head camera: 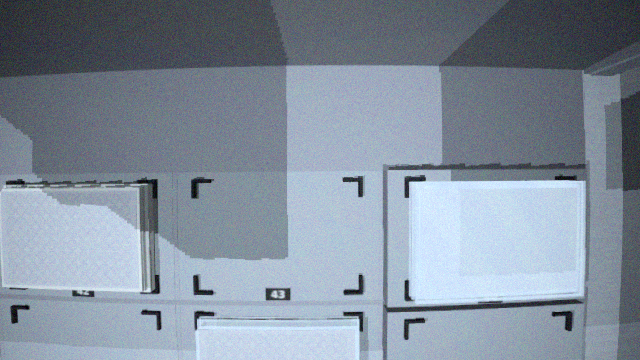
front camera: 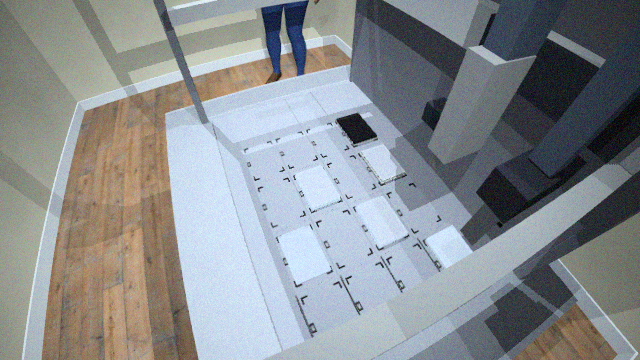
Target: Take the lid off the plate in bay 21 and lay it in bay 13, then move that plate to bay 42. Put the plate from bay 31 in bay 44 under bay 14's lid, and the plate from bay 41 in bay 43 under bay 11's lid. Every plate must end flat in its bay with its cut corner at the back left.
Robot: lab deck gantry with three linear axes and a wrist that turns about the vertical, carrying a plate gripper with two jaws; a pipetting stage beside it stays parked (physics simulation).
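Frame: origin at the robot's base, x ahead, y left, z up, level; millimetres.
Seen in the pictures: gripper, fingertip midpoint: (front camera: 482, 228); robot's base at its link origin: (front camera: 245, 150).
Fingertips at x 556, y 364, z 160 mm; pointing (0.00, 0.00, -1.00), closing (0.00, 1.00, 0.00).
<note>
Offsets run from my fingertips to a thing's top centre. "*": to the spot under its first point.
A white plate @[dx +0, dy +0, dz -129 mm] (front camera: 447, 245) (head camera: 500, 240) lies in bay 44; the front beam hides part of it in the front view. A pale plate @[dx -328, dy +0, dz -146 mm] (front camera: 382, 164) (head camera: 70, 240) lies in bay 42. A black-topped plate @[dx -492, dy +0, dz -143 mm] (front camera: 356, 128) is in bay 41. A thin white lid @[dx -164, dy -321, dz -152 mm] (front camera: 305, 254) lies in bay 13. Bay 43 @[* dx -194, dy -35, dz -160 mm] (head camera: 240, 280) bears no plate, and bays 21 and 31 show bare marks. My gripper (front camera: 522, 192) is raised above the bay 44 end of the deck. Its jaws cannot be made out in the front view and do not show in the head view. Cut corners are too small to tell.
White pieces also lie in bay 22 @[* dx -320, dy -216, dz -146 mm] (front camera: 317, 187) and bay 33 @[* dx -157, dy -111, dz -146 mm] (front camera: 381, 221) (head camera: 277, 345). The parked pipetting stage (front camera: 475, 105) stands behind the deck. A pale beam (front camera: 500, 250) crosses the front view. A person (front camera: 285, 37) stands beyond the far end.
</note>
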